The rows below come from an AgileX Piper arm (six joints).
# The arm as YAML. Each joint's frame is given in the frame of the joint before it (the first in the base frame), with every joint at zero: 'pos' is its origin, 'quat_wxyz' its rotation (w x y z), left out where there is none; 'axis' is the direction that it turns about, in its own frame. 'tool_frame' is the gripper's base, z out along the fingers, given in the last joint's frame.
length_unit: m
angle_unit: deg
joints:
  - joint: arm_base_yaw
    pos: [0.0, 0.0, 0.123]
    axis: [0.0, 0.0, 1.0]
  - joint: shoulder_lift
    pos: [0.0, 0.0, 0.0]
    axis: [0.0, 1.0, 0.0]
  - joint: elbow
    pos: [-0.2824, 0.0, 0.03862]
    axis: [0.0, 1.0, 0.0]
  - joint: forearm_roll
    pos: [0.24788, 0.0, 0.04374]
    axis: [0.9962, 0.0, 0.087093]
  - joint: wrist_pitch
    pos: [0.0, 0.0, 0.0]
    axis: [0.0, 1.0, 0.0]
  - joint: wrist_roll
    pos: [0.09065, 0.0, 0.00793]
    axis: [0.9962, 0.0, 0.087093]
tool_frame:
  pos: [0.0, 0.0, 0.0]
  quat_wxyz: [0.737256, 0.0, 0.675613, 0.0]
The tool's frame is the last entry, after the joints.
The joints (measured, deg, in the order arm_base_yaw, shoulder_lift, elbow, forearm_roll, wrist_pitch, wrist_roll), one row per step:
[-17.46 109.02 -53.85 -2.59 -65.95 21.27]
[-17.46 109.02 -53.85 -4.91 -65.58 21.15]
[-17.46 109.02 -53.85 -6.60 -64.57 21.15]
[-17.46 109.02 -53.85 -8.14 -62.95 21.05]
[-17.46 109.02 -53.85 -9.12 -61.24 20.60]
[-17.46 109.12 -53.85 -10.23 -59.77 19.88]
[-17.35 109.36 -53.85 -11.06 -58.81 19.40]
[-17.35 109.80 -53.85 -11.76 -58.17 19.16]
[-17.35 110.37 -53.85 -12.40 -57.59 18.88]
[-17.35 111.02 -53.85 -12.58 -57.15 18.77]
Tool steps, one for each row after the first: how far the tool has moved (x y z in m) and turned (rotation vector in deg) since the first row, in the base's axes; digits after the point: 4 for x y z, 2 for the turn. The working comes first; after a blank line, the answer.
Tool pose at each row, in the base's axes (x y z in m, rotation vector in deg; the steps are taken from these numbers as rounded here):
[0.3765 -0.1145 0.2236 22.06 70.93 3.89]
[0.3775 -0.1113 0.2229 19.80 72.07 4.33]
[0.3784 -0.1091 0.2212 18.42 73.58 4.66]
[0.3794 -0.1073 0.2185 17.30 75.64 4.79]
[0.3802 -0.1063 0.2157 16.50 77.64 4.46]
[0.3809 -0.1052 0.2126 15.33 79.57 3.94]
[0.3819 -0.1037 0.2093 14.40 81.04 3.71]
[0.3827 -0.1031 0.2051 13.81 82.30 3.61]
[0.3837 -0.1026 0.2002 13.26 83.61 3.50]
[0.3846 -0.1027 0.1950 13.30 84.71 3.46]

[0.0010 0.0032 -0.0007 -1.44 0.82 1.73]
[0.0019 0.0054 -0.0024 -2.23 2.13 2.98]
[0.0029 0.0072 -0.0051 -2.91 4.03 4.03]
[0.0037 0.0082 -0.0079 -3.58 5.97 4.56]
[0.0044 0.0093 -0.0110 -4.62 7.85 5.12]
[0.0054 0.0108 -0.0143 -5.35 9.26 5.70]
[0.0062 0.0114 -0.0185 -5.76 10.47 6.15]
[0.0072 0.0119 -0.0234 -6.14 11.74 6.58]
[0.0081 0.0118 -0.0286 -6.05 12.83 6.71]

